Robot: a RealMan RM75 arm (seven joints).
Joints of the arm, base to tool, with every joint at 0 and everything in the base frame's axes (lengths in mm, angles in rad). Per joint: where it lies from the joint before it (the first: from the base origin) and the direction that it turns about. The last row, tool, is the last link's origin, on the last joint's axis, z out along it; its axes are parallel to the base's.
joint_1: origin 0 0 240.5 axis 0 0 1
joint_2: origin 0 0 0 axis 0 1 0
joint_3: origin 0 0 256 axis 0 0 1
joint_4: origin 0 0 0 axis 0 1 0
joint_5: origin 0 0 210 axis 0 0 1
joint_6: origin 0 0 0 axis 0 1 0
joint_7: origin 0 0 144 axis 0 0 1
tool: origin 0 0 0
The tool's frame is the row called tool.
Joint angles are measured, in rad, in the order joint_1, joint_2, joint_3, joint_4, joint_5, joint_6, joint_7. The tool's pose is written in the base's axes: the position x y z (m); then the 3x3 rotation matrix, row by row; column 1 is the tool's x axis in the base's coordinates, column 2 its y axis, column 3 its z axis. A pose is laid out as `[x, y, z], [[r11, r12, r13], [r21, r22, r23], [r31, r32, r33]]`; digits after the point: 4 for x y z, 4 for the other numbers.
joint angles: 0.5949 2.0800 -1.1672 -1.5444 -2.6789 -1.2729 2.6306
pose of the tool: [0.1538, 0.4096, 0.0884], [[0.8004, -0.5327, 0.2750], [-0.5504, -0.4713, 0.6892], [-0.2375, -0.7029, -0.6704]]
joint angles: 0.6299 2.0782 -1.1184 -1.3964 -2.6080 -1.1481 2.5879
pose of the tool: [0.1638, 0.4286, 0.0805], [[0.7769, -0.5909, 0.2173], [-0.5425, -0.4532, 0.7073], [-0.3195, -0.6674, -0.6727]]
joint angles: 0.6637 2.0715 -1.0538 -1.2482 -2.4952 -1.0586 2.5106
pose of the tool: [0.1745, 0.4425, 0.0732], [[0.7399, -0.6567, 0.1458], [-0.5388, -0.4487, 0.7130], [-0.4028, -0.6061, -0.6859]]
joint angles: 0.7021 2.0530 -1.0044 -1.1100 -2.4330 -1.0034 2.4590
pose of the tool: [0.1877, 0.4535, 0.0680], [[0.7005, -0.7025, 0.1256], [-0.5585, -0.4301, 0.7093], [-0.4443, -0.5671, -0.6936]]
